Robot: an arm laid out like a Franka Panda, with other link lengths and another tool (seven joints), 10 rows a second.
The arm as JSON. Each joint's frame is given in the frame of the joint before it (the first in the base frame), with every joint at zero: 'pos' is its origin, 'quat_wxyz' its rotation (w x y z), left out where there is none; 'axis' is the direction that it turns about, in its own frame. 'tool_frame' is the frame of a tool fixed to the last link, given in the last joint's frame.
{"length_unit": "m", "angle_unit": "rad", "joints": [
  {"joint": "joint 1", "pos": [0.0, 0.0, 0.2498], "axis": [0.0, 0.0, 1.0]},
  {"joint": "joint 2", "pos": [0.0, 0.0, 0.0], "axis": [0.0, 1.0, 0.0]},
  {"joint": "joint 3", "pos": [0.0, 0.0, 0.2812], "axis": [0.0, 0.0, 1.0]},
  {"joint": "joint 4", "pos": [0.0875, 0.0, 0.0], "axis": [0.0, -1.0, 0.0]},
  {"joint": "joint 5", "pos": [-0.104, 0.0, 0.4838], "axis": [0.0, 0.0, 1.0]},
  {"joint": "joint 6", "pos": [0.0, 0.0, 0.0], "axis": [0.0, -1.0, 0.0]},
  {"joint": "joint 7", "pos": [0.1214, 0.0, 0.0], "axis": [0.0, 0.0, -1.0]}
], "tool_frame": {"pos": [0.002, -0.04, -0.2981], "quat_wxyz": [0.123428, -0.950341, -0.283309, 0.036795]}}
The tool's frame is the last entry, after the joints.
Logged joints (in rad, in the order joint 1, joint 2, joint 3, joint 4, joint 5, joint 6, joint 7), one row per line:
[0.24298 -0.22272 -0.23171 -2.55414 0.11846 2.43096 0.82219]
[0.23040 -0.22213 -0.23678 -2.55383 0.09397 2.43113 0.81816]
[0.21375 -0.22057 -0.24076 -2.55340 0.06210 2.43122 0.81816]
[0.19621 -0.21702 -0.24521 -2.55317 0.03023 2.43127 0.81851]
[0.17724 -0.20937 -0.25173 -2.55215 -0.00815 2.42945 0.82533]
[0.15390 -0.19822 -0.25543 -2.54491 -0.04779 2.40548 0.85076]
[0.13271 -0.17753 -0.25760 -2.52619 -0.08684 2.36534 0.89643]
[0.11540 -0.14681 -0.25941 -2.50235 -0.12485 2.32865 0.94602]
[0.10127 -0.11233 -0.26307 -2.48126 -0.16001 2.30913 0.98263]
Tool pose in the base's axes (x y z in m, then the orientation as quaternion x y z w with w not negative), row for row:
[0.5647 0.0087 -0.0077 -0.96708 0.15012 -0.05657 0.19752]
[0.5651 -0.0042 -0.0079 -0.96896 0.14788 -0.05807 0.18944]
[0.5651 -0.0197 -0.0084 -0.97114 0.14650 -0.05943 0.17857]
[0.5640 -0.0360 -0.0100 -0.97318 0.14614 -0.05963 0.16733]
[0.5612 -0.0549 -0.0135 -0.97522 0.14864 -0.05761 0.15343]
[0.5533 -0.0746 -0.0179 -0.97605 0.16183 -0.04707 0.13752]
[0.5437 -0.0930 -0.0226 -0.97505 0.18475 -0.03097 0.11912]
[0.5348 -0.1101 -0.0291 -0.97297 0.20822 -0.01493 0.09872]
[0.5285 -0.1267 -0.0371 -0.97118 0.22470 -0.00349 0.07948]
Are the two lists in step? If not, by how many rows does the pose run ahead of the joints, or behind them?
They are in step.
